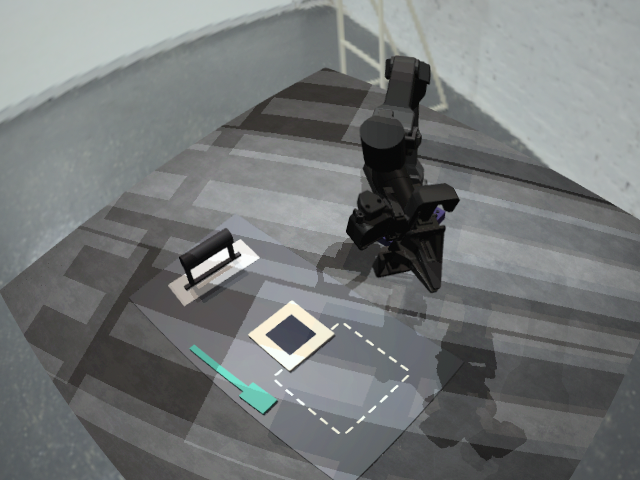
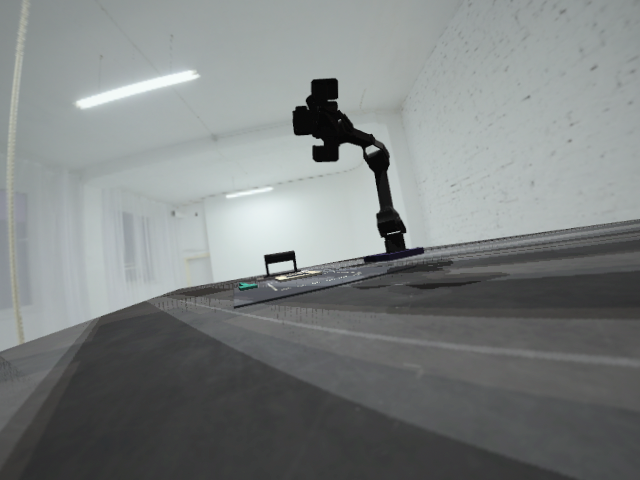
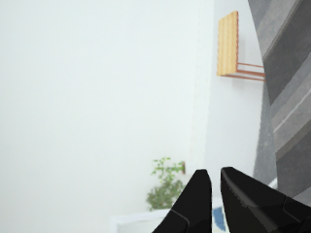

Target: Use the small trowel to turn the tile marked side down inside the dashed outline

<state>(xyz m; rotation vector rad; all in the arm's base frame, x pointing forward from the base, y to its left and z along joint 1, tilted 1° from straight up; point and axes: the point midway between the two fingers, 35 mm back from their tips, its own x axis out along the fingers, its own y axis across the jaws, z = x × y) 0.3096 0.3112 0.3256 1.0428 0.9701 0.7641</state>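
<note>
Right now the black-handled trowel is 51 cm to the right of my gripper tip, 30 cm below it and 11 cm ahead of it. The rest, counted from my gripper tip: tile: 33 cm below, 27 cm to the right, 6 cm ahead; teal trowel: 33 cm below, 25 cm to the right, 21 cm ahead; grey mat: 36 cm below, 29 cm to the right, 7 cm ahead.
</note>
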